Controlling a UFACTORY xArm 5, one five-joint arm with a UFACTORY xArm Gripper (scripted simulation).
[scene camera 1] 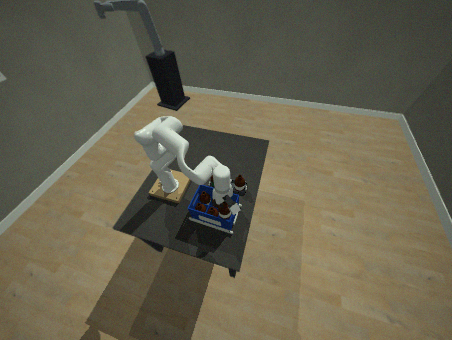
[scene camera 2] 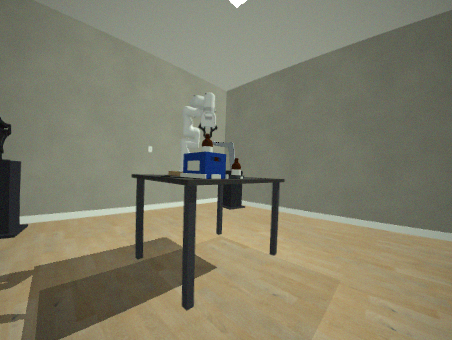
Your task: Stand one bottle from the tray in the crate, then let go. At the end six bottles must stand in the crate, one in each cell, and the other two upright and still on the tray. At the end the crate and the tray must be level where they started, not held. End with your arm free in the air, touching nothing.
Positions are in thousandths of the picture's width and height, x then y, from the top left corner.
Labels:
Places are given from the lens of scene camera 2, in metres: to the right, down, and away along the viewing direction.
blue crate (scene camera 2: 444, 478): -0.17, -0.05, 1.16

